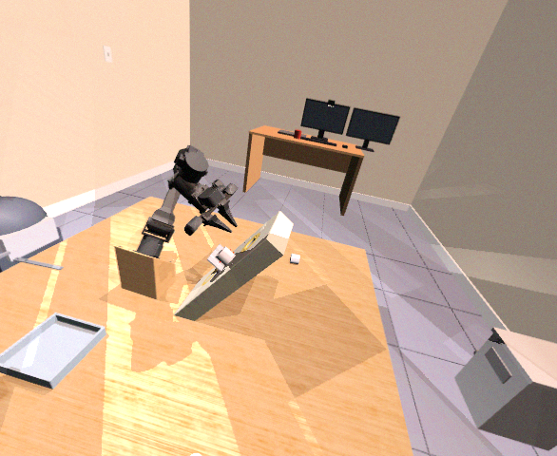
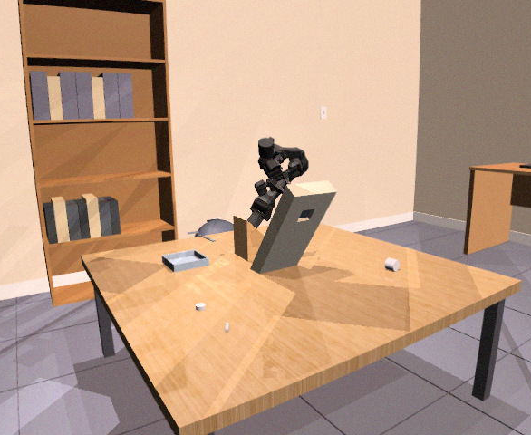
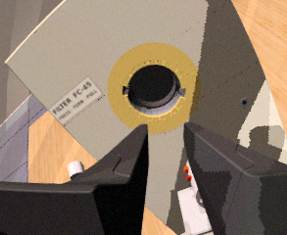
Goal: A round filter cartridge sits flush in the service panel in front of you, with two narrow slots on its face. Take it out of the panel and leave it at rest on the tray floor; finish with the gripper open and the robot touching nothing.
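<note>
Now: gripper tip 100 mm above the round white filter cartridge and 20 mm past it. From my gripper tip the other things lie so: small peg 370 mm to the right, 310 mm below, 290 mm ahead; grey tray 320 mm to the right, 320 mm behind, 300 mm below.
</note>
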